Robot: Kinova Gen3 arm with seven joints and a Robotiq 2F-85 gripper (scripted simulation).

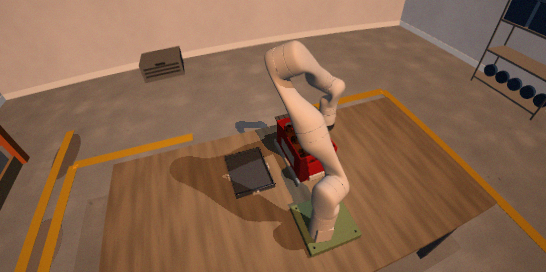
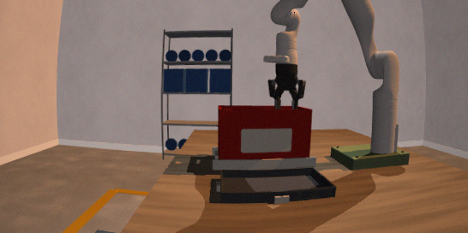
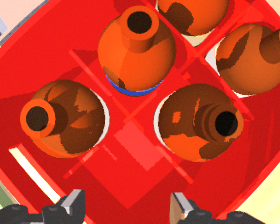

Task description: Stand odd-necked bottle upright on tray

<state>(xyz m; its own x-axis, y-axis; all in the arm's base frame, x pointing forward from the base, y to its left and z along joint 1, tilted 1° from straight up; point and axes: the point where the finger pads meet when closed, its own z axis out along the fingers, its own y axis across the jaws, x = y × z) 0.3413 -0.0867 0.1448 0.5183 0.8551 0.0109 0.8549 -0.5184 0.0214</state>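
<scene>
The red crate is 70 mm ahead of my hand, 60 mm to the left of it and 90 mm below it. From my hand the other things lie so: dark tray: 20 mm ahead, 350 mm to the left, 160 mm below.
</scene>
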